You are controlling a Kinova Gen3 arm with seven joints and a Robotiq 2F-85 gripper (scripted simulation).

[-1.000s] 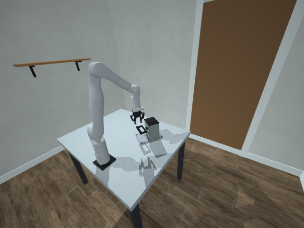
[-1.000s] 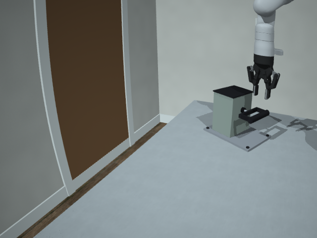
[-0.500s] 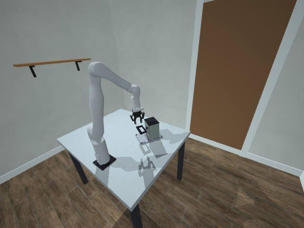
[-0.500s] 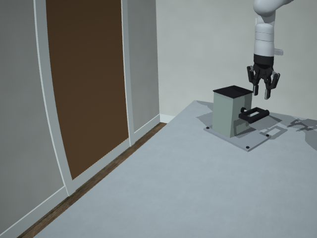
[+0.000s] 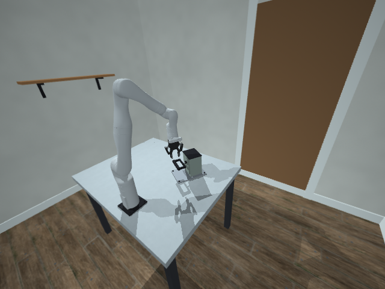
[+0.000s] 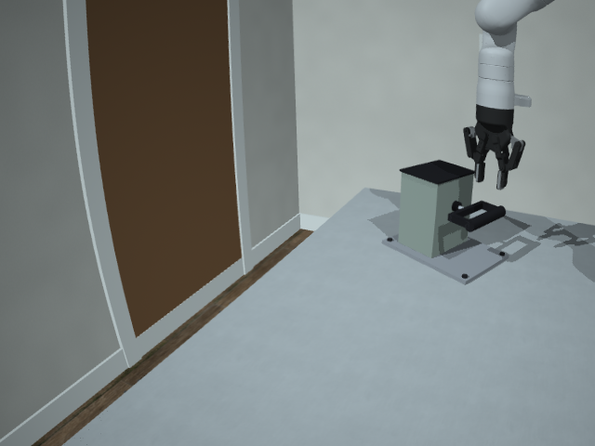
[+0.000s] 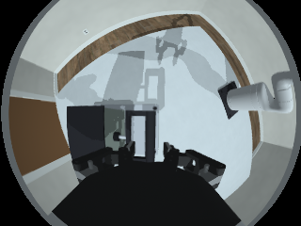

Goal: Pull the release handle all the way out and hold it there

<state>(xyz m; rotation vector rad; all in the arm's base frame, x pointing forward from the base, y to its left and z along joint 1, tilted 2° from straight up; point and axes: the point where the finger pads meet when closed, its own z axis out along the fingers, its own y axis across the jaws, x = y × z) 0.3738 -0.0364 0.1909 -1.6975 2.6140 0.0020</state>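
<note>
My gripper is now 190 mm above the grey bolted base plate, 90 mm short of it and 40 mm to the left of it.
</note>
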